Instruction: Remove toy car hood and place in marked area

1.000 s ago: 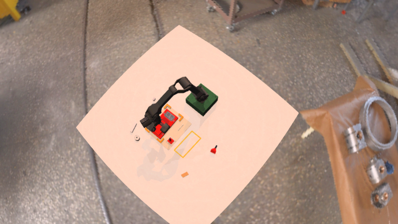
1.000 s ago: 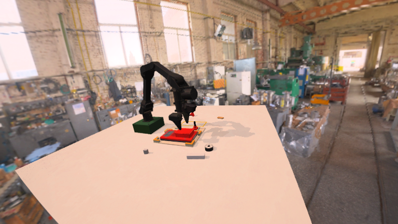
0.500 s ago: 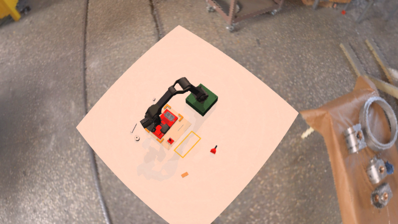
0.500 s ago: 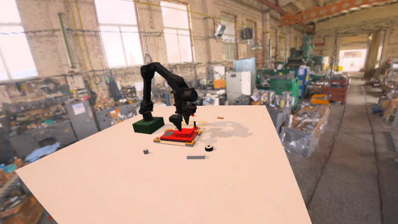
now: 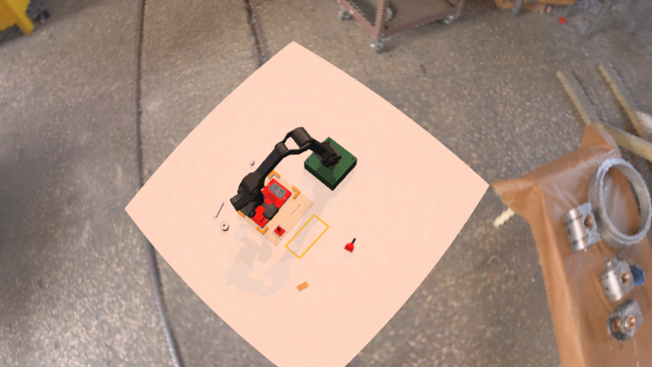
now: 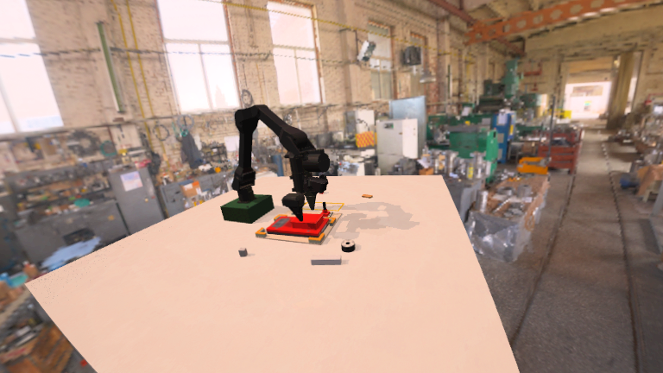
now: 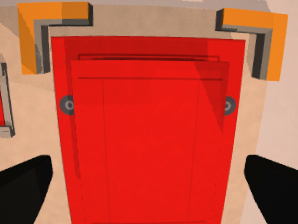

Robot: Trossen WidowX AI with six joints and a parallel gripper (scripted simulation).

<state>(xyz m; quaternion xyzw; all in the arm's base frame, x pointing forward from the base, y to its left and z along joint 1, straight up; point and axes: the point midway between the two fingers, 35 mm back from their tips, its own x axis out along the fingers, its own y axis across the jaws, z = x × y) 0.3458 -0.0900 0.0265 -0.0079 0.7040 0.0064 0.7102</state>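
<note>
Now: gripper tip 2 cm above the red hood. Also, from my gripper tip: grey bar (16 cm to the right, 12 cm ahead, 5 cm below); black ring (16 cm ahead, 8 cm to the right, 5 cm below).
</note>
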